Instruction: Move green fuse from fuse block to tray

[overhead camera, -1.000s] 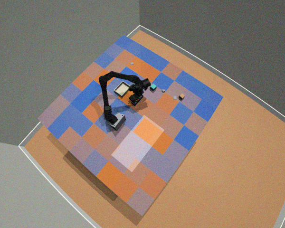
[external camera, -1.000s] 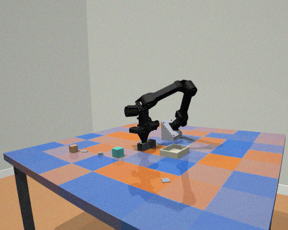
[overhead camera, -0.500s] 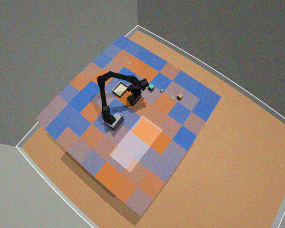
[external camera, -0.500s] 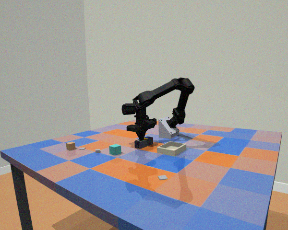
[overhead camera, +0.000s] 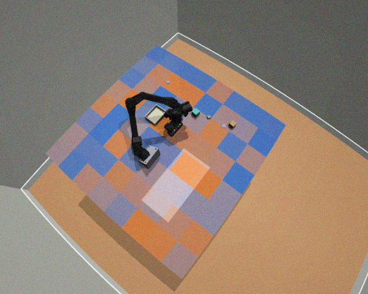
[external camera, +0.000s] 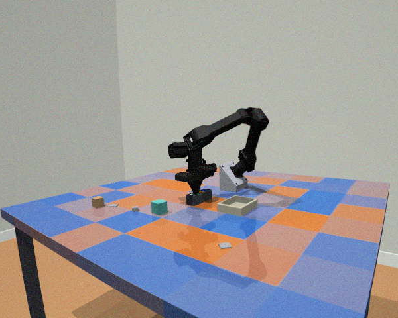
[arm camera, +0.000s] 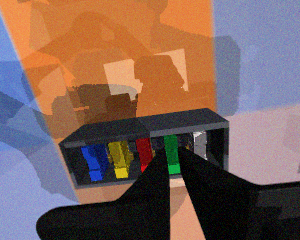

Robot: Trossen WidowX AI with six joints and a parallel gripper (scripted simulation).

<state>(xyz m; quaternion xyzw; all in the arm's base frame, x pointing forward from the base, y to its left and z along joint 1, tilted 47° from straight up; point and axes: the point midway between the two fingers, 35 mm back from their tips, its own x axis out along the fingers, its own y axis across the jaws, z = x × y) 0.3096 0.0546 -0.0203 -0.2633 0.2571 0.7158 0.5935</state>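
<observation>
Now: the beige tray 18 cm to the left of my gripper tip, 4 cm behind it and 3 cm below it. The rest, counted from my gripper tip: brown cube: 29 cm ahead, 28 cm to the right, 2 cm below; teal cube: 18 cm ahead, 2 cm to the right, 2 cm below; green fuse: 1 cm below.
</observation>
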